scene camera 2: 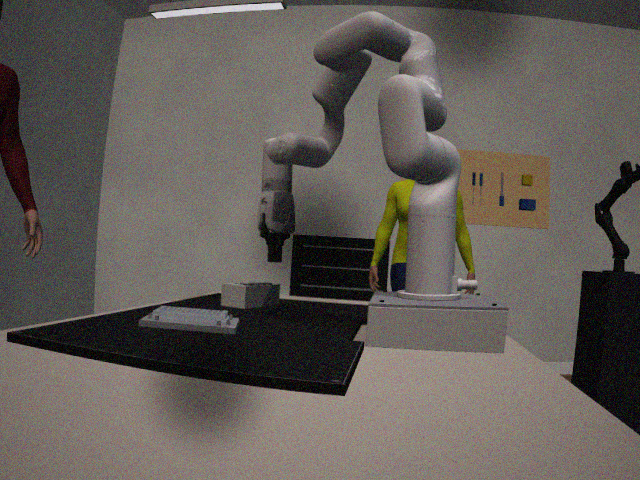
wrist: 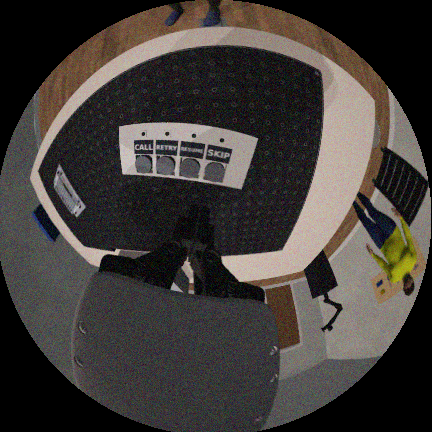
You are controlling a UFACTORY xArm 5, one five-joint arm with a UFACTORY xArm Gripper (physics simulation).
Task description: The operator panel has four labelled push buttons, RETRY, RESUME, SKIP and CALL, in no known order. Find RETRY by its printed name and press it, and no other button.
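The operator panel is a light box on the black mat. In the wrist view its four round grey buttons stand in a row under dark labels: the CALL button at the left, then the RETRY button, the RESUME button and the SKIP button. The labels do not show in the scene view. My gripper is shut and empty, pointing down. It hangs above the panel's level, apart from it; in the wrist view its tips appear below the button row, nearest RESUME and SKIP.
A grey ribbed block lies on the black mat to one side of the panel. A person in yellow stands behind the arm's base. A dark slatted rack stands near the wall.
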